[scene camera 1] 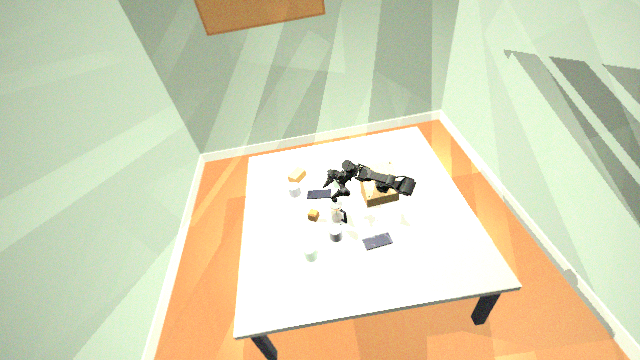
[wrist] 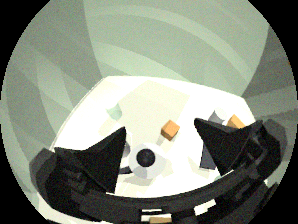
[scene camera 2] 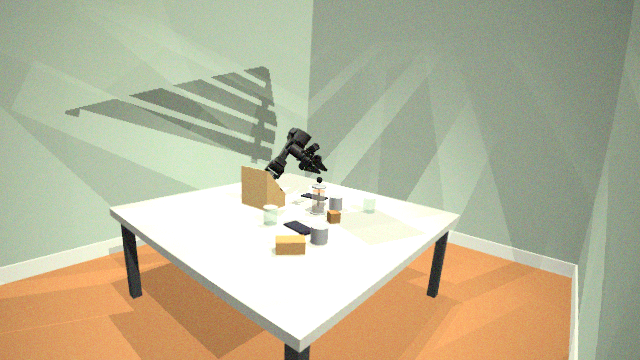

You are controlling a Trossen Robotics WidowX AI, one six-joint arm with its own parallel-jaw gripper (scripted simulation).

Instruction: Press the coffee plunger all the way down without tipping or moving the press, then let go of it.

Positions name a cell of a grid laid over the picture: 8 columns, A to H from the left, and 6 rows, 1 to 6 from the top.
Scene:
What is my gripper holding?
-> Nothing.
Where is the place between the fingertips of my gripper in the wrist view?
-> E4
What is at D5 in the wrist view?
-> A coffee press.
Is my gripper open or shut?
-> Open.

